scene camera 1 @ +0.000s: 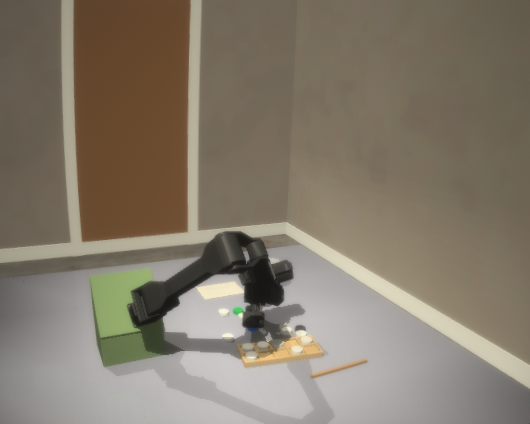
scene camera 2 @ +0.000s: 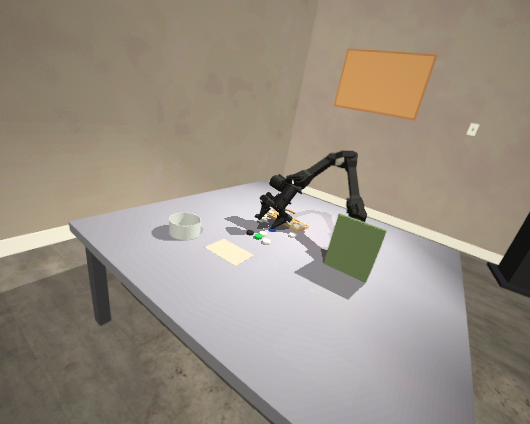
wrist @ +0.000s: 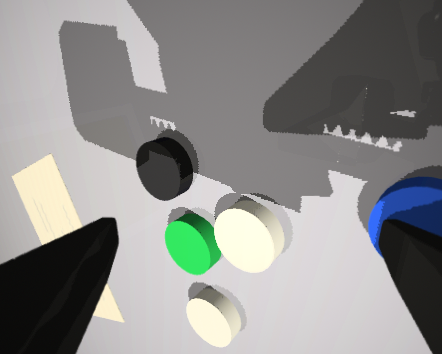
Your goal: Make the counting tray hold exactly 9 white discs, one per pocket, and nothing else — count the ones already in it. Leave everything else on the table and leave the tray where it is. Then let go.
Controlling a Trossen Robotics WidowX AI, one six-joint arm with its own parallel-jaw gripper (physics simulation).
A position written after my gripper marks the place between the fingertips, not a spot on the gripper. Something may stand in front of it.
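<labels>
My gripper (scene camera 1: 252,310) is open, and it is touching a blue disc (wrist: 406,200). On the table there is a green disc (wrist: 190,240), and a white bowl (scene camera 2: 183,226) sits on the table too.
</labels>
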